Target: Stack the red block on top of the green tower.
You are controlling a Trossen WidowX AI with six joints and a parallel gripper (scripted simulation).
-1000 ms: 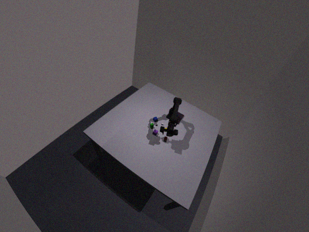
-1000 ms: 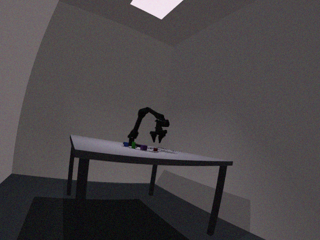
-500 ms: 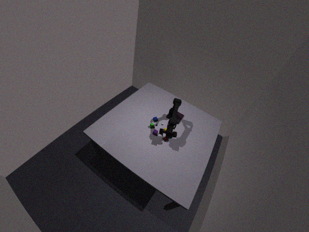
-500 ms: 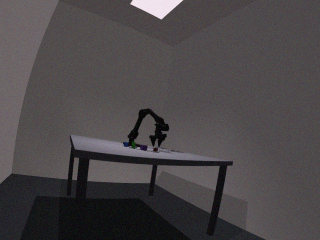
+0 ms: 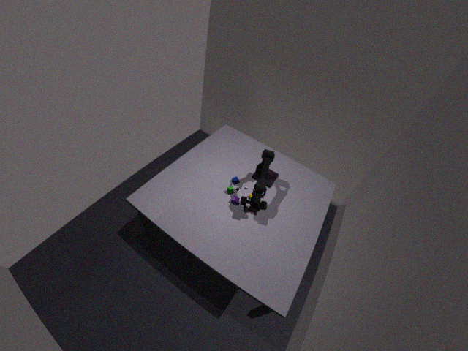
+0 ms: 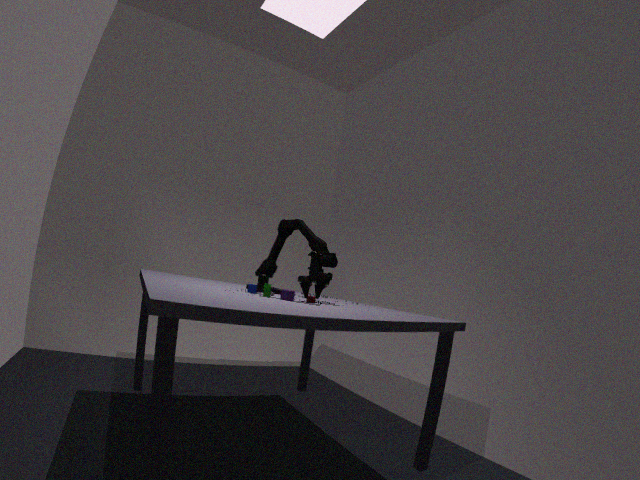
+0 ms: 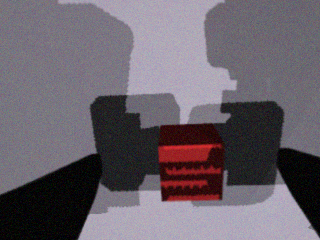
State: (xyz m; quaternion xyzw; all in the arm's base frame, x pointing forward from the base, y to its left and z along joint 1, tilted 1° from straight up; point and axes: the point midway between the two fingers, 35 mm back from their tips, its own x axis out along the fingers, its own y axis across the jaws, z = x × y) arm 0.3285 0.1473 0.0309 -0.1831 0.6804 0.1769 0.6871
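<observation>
Now: gripper tip right at the red block. Also, from my gripper tip: purple block (2 cm ahead, 13 cm to the right); then blue block (13 cm behind, 26 cm to the right); then yellow block (10 cm behind, 7 cm to the right).
</observation>
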